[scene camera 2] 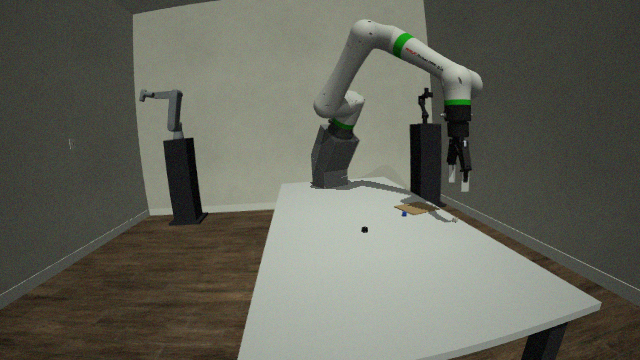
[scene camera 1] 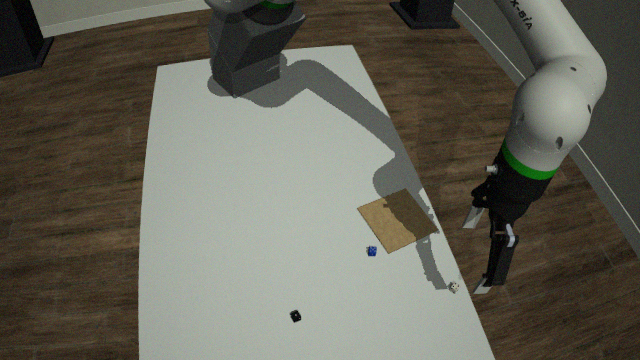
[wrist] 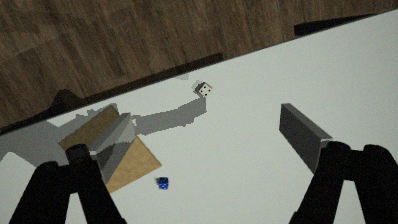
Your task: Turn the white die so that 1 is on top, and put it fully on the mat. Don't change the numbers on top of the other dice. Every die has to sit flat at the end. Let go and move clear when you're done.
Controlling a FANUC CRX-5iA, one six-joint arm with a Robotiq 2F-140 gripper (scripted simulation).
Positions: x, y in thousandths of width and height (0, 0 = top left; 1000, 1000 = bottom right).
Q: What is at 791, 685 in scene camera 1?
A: My gripper.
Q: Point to a brown mat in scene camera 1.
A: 621, 612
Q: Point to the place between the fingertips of my gripper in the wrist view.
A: At 516, 542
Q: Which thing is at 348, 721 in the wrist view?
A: A brown mat.
